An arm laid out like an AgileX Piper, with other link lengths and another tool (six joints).
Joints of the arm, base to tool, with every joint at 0 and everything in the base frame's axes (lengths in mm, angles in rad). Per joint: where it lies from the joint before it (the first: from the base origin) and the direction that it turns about. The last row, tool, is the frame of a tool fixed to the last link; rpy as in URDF.
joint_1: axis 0 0 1 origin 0 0 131.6
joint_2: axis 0 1 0 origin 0 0 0
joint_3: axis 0 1 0 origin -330.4 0 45.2
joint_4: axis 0.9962 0 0.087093 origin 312.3 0 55.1
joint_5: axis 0 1 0 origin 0 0 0
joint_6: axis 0.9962 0 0.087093 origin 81.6 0 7.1
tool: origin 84.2 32 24.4 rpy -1.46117 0.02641 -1.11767
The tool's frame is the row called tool.
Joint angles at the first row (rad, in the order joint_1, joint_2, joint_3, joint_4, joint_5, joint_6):
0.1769 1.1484 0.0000 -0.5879 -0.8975 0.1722
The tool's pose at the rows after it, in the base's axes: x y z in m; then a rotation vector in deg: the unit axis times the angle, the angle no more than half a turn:
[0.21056 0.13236 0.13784 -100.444 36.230 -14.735]
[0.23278 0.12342 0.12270 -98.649 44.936 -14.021]
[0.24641 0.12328 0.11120 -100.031 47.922 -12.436]
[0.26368 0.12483 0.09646 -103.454 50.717 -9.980]
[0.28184 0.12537 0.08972 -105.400 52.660 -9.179]
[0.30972 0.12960 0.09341 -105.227 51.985 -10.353]
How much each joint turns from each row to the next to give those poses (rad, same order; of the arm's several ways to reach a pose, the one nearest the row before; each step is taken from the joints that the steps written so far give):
0.0001 0.1399 -0.0017 0.1087 -0.0100 -0.0487
-0.0001 0.1140 -0.0354 0.1053 0.0020 0.0024
0.0000 0.0675 -0.0425 0.0119 0.0331 0.0000
0.0001 0.0670 -0.0674 -0.0118 0.0829 0.0000
0.0000 0.0428 -0.0643 0.0000 0.0677 0.0000
-0.0001 0.0493 -0.0848 -0.0001 0.0176 0.0000

